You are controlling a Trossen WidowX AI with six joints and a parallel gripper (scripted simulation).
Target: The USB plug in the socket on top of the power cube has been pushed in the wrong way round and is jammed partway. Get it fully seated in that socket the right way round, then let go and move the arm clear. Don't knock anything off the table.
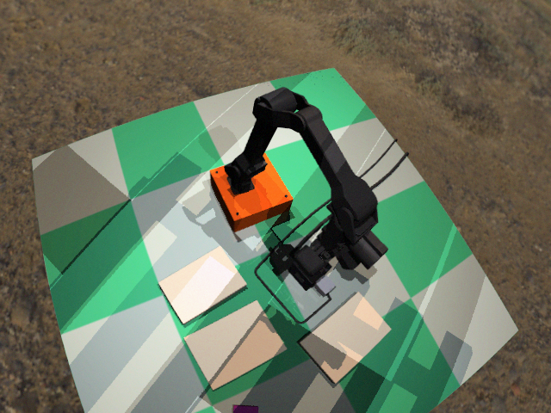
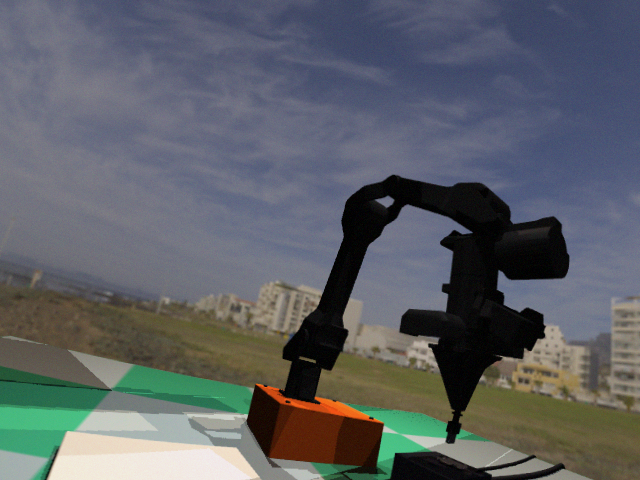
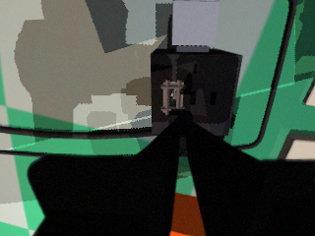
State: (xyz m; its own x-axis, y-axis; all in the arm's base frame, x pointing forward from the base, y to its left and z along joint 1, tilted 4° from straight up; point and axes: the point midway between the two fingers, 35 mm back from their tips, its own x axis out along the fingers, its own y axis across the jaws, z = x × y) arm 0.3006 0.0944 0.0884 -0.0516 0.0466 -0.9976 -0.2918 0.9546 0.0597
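Now: gripper tip 2 cm above the USB plug. Round my gripper tip: purple object (32 cm to the right, 29 cm ahead, 13 cm below).
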